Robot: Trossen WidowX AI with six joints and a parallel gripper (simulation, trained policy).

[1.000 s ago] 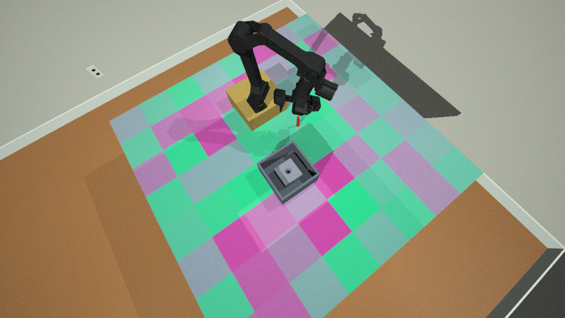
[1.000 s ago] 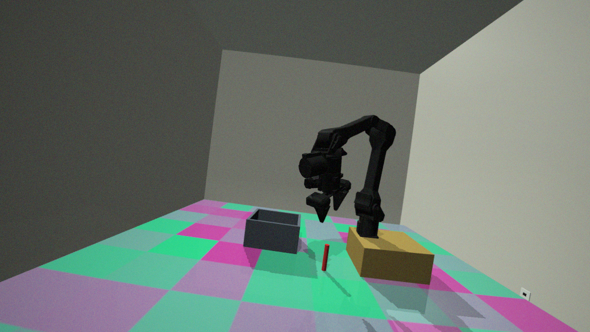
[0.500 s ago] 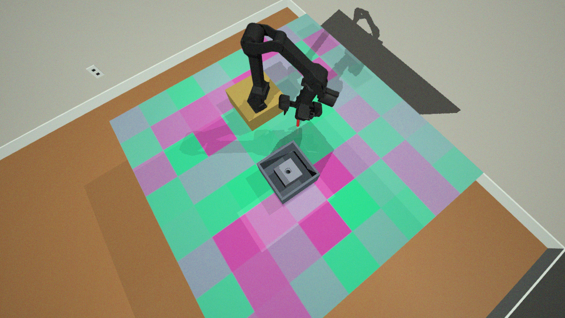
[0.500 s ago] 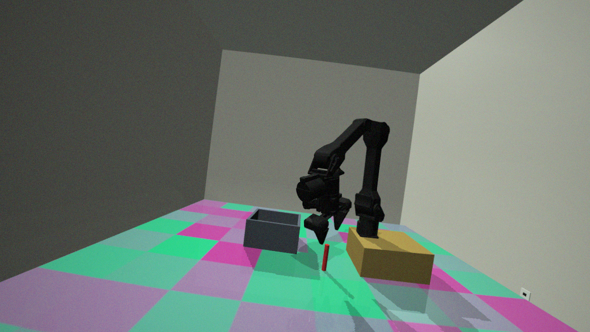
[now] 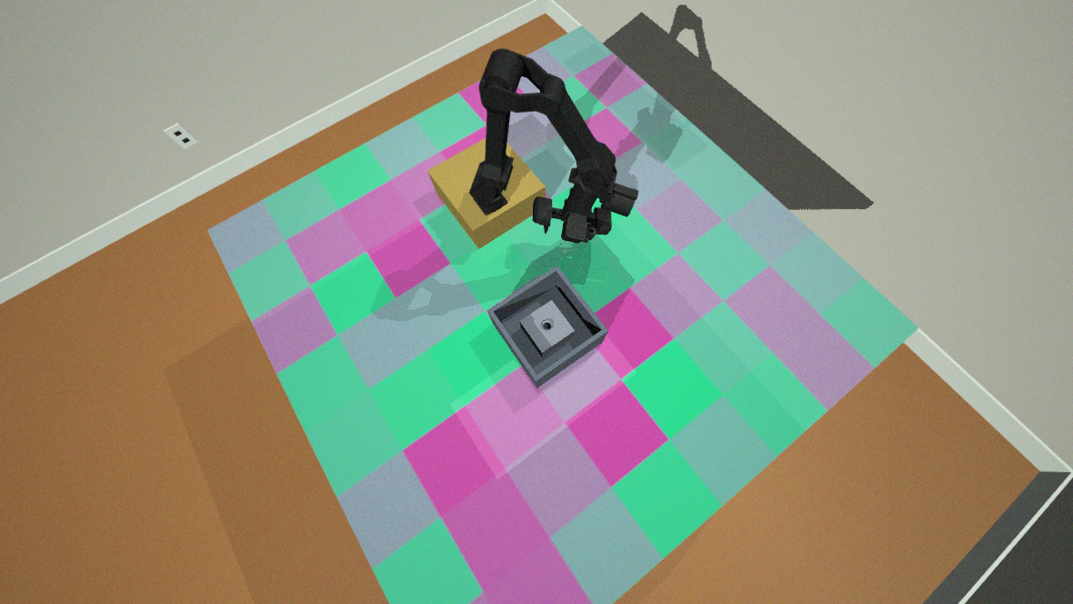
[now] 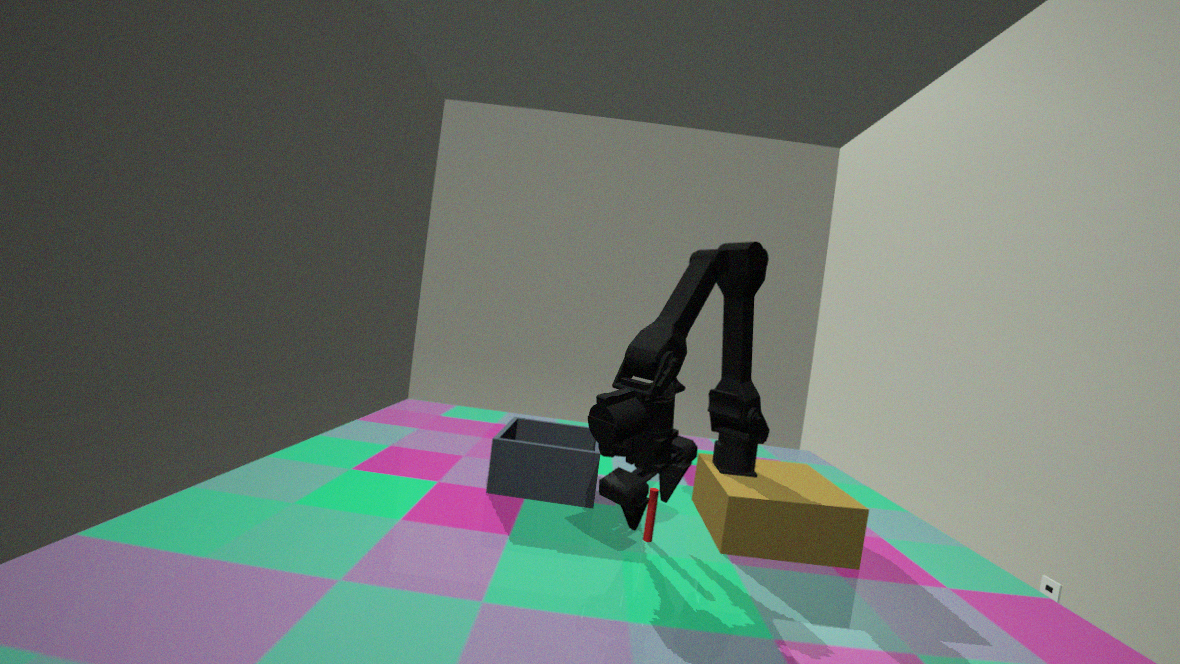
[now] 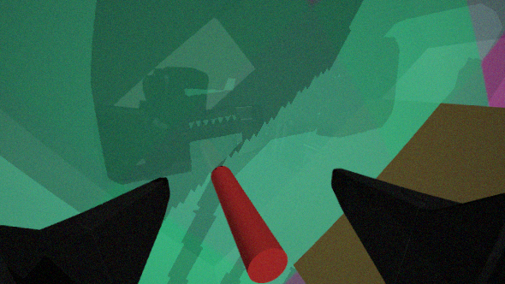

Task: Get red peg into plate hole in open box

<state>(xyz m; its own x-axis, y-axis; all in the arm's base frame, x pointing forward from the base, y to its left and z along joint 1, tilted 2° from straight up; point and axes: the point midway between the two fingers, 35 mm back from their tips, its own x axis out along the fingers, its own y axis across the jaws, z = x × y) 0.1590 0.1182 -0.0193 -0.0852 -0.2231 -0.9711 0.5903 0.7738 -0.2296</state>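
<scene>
The red peg lies 10 mm to the left of my gripper tip and 10 mm above it. The rest, counted from my gripper tip: box 180 mm ahead, 170 mm to the right, 10 mm below; then light plate 180 mm ahead, 170 mm to the right, 10 mm above.
</scene>
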